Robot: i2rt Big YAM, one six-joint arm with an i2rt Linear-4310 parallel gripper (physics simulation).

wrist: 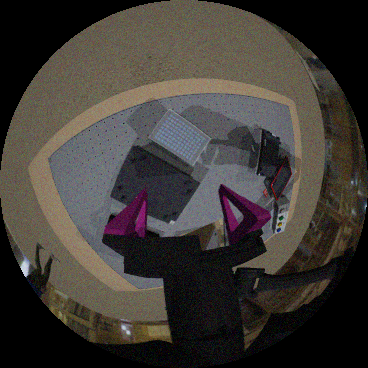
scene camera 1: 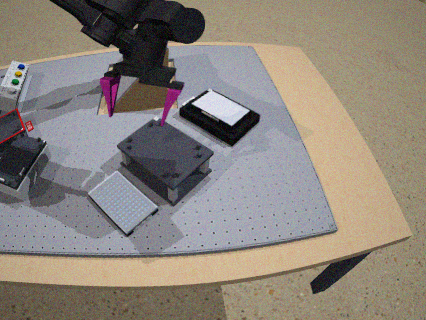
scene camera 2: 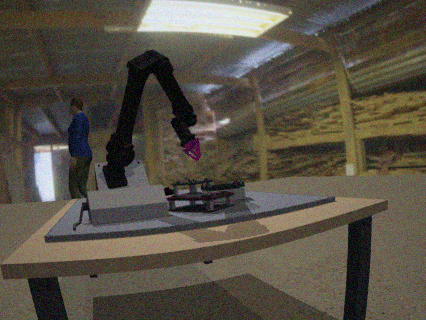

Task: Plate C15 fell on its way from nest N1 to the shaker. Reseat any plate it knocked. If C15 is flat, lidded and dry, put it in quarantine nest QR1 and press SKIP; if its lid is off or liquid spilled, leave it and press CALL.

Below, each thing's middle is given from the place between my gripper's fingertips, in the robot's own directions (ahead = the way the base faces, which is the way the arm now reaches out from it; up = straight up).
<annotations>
Now: hand 220 mm to the right of the white-topped plate (scene camera 1: 219, 109), 140 mm past it and 130 mm above it. The rest, counted from my hand: shaker (scene camera 1: 31, 155) (300 mm to the right, 120 mm below, 80 mm behind).
</annotations>
